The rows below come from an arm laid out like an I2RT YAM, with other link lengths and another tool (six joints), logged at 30 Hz.
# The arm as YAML. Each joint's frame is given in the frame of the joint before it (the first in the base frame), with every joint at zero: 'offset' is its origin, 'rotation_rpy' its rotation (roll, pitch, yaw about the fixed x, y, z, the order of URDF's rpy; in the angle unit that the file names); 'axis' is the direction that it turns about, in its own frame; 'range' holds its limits. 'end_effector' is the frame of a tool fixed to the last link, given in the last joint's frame.
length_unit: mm
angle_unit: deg
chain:
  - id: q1
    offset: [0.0, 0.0, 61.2]
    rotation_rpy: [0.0, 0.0, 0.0]
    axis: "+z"
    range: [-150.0, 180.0]
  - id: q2
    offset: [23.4, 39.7, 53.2]
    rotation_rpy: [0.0, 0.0, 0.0]
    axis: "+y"
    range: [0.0, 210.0]
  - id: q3
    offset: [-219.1, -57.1, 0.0]
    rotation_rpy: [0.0, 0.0, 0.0]
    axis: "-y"
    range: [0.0, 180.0]
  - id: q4
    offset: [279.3, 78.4, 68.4]
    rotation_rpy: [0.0, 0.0, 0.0]
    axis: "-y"
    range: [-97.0, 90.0]
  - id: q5
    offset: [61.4, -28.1, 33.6]
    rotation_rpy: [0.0, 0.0, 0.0]
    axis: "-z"
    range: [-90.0, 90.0]
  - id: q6
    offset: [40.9, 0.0, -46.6]
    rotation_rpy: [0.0, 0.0, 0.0]
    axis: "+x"
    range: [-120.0, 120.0]
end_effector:
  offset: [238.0, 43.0, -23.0]
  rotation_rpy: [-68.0, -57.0, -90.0]
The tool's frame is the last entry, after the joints.
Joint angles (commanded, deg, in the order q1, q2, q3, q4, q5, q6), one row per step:
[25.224, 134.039, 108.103, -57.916, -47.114, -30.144]
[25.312, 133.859, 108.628, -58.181, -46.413, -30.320]
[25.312, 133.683, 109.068, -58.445, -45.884, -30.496]
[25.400, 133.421, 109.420, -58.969, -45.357, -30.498]
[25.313, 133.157, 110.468, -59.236, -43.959, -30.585]
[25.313, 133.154, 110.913, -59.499, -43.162, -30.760]
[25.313, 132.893, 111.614, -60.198, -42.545, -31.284]
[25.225, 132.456, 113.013, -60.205, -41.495, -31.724]
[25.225, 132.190, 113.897, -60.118, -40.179, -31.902]
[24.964, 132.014, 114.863, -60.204, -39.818, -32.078]
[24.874, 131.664, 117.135, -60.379, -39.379, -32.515]
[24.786, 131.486, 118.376, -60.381, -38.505, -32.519]
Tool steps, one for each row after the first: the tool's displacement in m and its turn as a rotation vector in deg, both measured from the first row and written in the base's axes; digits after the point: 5 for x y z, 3 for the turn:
[0.00238, -0.00058, 0.00094, -0.400, -0.817, 0.130]
[0.00470, -0.00136, 0.00217, -0.683, -1.480, 0.189]
[0.00518, -0.00220, 0.00387, -1.117, -1.787, 0.218]
[0.01270, -0.00430, 0.00542, -1.909, -3.380, 0.005]
[0.01519, -0.00606, 0.00459, -2.508, -4.001, 0.025]
[0.01730, -0.00761, 0.00746, -2.835, -4.852, 0.308]
[0.02722, -0.00781, 0.01338, -2.918, -7.238, 0.314]
[0.03482, -0.00929, 0.01507, -3.546, -9.019, 0.190]
[0.04175, -0.00984, 0.01993, -3.415, -10.233, -0.064]
[0.05320, -0.00728, 0.03264, -2.716, -12.921, -0.075]
[0.06142, -0.00768, 0.03782, -2.920, -14.555, -0.416]

